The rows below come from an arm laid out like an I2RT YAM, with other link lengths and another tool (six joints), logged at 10 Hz.
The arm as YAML. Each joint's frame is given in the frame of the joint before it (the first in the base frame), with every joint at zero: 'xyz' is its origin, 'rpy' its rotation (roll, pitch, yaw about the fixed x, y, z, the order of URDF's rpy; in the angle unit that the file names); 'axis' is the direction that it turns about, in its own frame. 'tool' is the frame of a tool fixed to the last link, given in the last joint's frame.
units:
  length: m
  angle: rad
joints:
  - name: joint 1
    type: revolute
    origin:
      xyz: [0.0, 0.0, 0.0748]
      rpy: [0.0, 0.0, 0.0]
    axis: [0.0, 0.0, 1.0]
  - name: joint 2
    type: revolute
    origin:
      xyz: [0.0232, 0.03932, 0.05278]
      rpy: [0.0, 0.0, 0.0]
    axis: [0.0, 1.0, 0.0]
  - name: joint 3
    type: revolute
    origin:
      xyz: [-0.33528, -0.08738, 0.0]
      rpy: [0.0, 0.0, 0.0]
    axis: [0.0, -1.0, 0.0]
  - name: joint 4
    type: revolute
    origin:
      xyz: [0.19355, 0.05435, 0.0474]
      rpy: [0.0, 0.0, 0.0]
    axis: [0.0, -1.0, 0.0]
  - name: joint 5
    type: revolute
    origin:
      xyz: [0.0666, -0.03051, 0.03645]
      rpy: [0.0, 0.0, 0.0]
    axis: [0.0, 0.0, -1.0]
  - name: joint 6
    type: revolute
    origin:
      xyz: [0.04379, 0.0, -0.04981]
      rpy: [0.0, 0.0, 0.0]
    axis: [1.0, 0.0, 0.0]
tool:
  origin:
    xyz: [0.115, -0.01, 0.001]
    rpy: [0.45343, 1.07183, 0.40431]
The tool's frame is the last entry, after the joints.
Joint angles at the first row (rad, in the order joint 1, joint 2, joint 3, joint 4, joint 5, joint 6):
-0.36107 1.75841 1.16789 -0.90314 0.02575 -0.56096
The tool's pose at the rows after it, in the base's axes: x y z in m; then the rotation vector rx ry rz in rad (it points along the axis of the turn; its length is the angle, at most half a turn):
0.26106 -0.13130 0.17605 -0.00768 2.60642 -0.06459
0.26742 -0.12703 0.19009 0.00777 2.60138 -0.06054
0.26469 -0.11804 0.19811 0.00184 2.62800 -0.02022
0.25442 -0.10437 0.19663 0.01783 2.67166 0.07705
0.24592 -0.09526 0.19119 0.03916 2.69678 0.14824
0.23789 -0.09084 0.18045 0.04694 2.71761 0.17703
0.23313 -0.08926 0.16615 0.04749 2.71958 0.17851
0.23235 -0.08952 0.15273 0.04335 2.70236 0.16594
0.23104 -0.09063 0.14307 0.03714 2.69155 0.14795
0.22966 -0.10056 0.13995 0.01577 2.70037 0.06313
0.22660 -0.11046 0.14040 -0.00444 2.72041 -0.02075
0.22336 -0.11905 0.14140 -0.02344 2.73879 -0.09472
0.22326 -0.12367 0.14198 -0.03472 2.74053 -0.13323
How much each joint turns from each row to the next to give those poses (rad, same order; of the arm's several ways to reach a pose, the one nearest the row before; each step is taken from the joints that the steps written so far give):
0.01563 0.00000 0.06561 -0.05227 -0.00725 0.00876
0.01910 0.00000 0.07286 -0.07019 -0.00457 0.02978
0.01676 0.00001 0.04351 -0.07707 -0.01794 0.00646
0.00422 0.00190 -0.00457 -0.05761 -0.05493 -0.00074
-0.00229 -0.00001 -0.03172 -0.01102 -0.04234 -0.00114
-0.00115 0.00002 -0.05908 0.03125 -0.01297 -0.00229
-0.00001 -0.00002 -0.07556 0.07326 -0.00038 -0.00002
0.00001 0.00000 -0.06983 0.08967 0.00304 0.00039
-0.00002 0.00001 -0.05147 0.06672 0.00916 -0.00040
0.00002 0.00000 -0.01526 0.02899 0.06218 0.00041
0.00001 -0.00001 0.00000 0.00039 0.06524 0.00039
-0.00002 0.00001 0.00001 -0.00228 0.05798 -0.00040
0.00000 0.00001 -0.00002 0.00574 0.02823 -0.00154

